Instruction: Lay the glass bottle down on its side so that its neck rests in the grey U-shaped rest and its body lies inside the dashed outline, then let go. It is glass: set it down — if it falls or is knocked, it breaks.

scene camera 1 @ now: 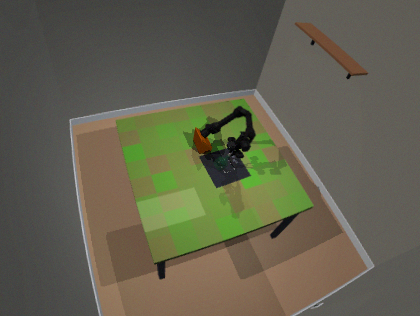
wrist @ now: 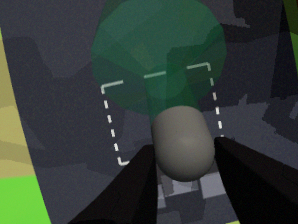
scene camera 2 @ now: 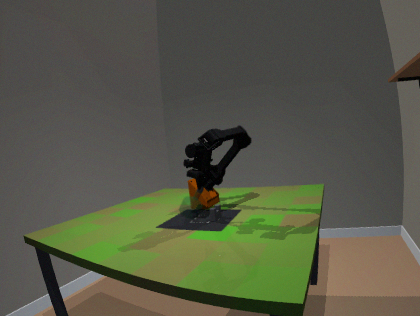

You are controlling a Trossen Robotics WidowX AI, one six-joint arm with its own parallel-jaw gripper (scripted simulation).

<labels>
same spot on dark mat: (scene camera 2: 179, 222) = (scene camera 1: 219, 175)
</labels>
